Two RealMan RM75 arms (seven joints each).
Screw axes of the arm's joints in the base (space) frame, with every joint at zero. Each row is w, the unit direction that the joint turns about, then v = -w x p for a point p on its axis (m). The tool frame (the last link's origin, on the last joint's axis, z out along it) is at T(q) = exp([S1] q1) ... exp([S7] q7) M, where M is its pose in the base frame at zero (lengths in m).
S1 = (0, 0, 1, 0.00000, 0.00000, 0.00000)
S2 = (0, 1, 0, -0.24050, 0.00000, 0.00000)
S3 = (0, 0, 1, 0.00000, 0.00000, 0.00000)
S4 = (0, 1, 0, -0.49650, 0.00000, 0.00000)
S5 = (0, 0, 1, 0.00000, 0.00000, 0.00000)
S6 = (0, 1, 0, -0.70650, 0.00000, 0.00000)
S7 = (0, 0, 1, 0.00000, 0.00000, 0.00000)
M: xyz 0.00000 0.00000 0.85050 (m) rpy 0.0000 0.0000 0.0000 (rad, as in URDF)
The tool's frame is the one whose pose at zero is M.
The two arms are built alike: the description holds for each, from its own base.
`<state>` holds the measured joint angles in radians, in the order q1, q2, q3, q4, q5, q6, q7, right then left.
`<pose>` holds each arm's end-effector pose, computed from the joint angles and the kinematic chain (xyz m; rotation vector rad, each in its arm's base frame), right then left.
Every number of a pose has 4 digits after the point. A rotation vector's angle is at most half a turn.
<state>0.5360 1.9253 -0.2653 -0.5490 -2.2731 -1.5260 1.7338 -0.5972 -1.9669 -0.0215 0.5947 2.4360 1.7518 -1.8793</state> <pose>0.3369 0.3336 0.0742 -2.3052 1.2834 0.6815 -0.3113 0.3224 0.0742 -2.2926 -1.4880 -0.9510</pose>
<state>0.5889 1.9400 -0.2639 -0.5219 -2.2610 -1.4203 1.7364 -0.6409 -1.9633 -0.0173 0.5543 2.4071 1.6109 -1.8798</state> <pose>0.3271 0.3575 0.0659 -2.2554 1.2623 0.6796 -0.3080 0.3497 0.0716 -2.2065 -1.4593 -0.9372</pose>
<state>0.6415 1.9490 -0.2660 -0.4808 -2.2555 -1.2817 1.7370 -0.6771 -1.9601 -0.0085 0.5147 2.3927 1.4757 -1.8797</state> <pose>0.3213 0.3814 0.0575 -2.1854 1.2525 0.6487 -0.3070 0.3718 0.0679 -2.1290 -1.4483 -0.9027</pose>
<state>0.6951 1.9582 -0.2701 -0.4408 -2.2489 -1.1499 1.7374 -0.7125 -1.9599 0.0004 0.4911 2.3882 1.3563 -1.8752</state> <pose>0.3132 0.4036 0.0492 -2.1241 1.2413 0.6197 -0.3054 0.3910 0.0658 -2.0681 -1.4263 -0.8562</pose>
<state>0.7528 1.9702 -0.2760 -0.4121 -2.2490 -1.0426 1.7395 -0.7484 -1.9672 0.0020 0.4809 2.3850 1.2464 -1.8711</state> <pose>0.2996 0.4240 0.0407 -2.0904 1.2193 0.5946 -0.3022 0.4086 0.0642 -2.0073 -1.4008 -0.8188</pose>
